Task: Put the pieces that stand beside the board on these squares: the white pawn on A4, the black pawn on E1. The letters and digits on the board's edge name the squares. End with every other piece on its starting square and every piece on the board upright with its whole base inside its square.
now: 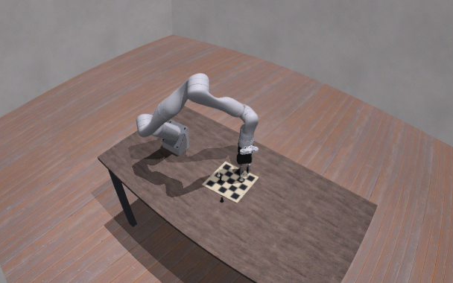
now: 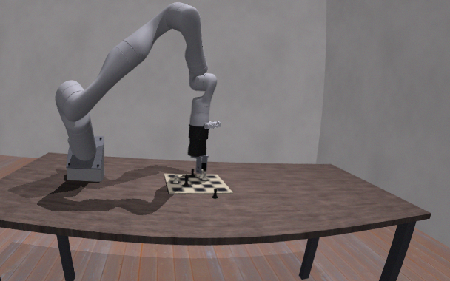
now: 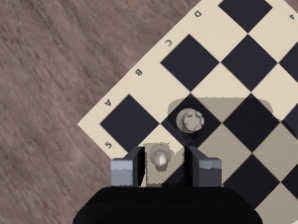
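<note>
Right now the chessboard is 2 cm behind my hand, 8 cm to the right of it and 4 cm below it.
</note>
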